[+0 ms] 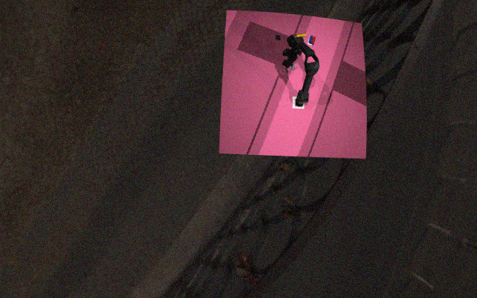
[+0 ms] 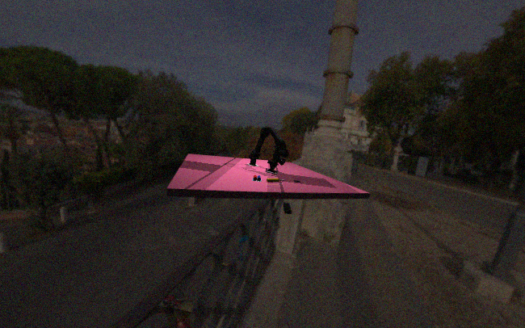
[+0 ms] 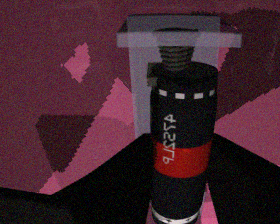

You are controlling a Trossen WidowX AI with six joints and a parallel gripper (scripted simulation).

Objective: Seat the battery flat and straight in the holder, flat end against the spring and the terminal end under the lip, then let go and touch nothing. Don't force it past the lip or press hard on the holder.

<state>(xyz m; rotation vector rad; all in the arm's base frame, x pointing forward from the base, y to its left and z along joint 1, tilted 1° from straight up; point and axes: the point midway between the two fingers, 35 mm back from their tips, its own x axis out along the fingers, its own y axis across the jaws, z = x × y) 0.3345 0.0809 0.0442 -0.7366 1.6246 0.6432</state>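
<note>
The battery is 10 mm above my gripper tip. The rest, counted from my gripper tip: yellow-handled screwdriver (280 mm ahead, 60 mm to the right).
</note>
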